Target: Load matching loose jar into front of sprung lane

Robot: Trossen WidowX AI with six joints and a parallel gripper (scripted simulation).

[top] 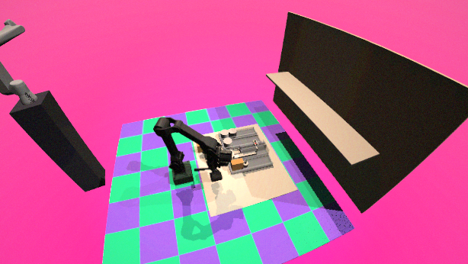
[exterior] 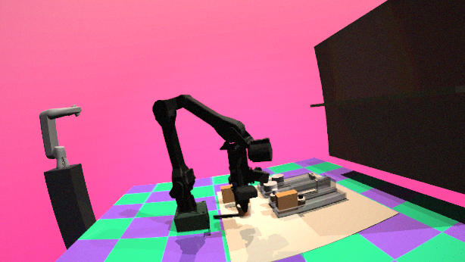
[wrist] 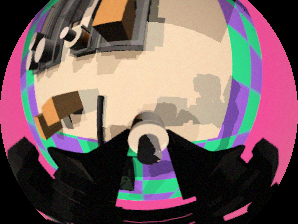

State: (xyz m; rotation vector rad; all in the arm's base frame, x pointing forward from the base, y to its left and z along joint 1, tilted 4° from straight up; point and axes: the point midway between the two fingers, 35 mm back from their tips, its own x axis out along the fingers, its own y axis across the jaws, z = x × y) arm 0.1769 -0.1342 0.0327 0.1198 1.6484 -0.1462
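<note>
Now: the brown box 170 mm ahead of my gripper tip, 30 mm below it and 20 mm to the left of it. From my gripper tip the other things lie so: black rod: 110 mm to the left, 60 mm below, 20 mm behind; shelf wall: 770 mm ahead, 330 mm above, 30 mm to the right.
</note>
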